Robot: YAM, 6 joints.
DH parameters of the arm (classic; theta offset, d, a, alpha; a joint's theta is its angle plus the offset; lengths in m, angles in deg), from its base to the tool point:
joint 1: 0 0.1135 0.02 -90
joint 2: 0 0 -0.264 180
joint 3: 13.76 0 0.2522 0
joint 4: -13.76 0 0.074 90
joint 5: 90 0 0 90
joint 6: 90 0.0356 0 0
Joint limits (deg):
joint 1: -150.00..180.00
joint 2: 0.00..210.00
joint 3: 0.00..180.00
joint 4: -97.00..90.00
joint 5: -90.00..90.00
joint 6: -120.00..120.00
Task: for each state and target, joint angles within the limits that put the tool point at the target. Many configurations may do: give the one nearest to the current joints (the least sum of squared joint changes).
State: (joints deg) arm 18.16 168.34 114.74 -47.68 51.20 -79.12
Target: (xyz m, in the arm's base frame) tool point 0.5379 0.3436 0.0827
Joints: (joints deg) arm 33.84 177.45 160.70 0.74 23.45 -79.12
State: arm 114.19 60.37 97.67 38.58 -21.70 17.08
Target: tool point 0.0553 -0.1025 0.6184
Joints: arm 124.40 37.80 93.82 41.68 -20.19 17.08
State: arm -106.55 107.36 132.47 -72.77 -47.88 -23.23
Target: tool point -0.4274 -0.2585 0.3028
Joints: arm -150.00 131.92 136.68 -58.54 -16.60 -23.23
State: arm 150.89 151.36 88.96 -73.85 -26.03 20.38
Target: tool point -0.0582 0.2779 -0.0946
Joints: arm 99.42 163.69 84.32 -71.38 -19.56 20.38
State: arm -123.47 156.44 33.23 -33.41 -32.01 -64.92
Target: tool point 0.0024 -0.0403 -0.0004
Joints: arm -118.69 152.77 20.89 -41.24 -37.06 -64.92
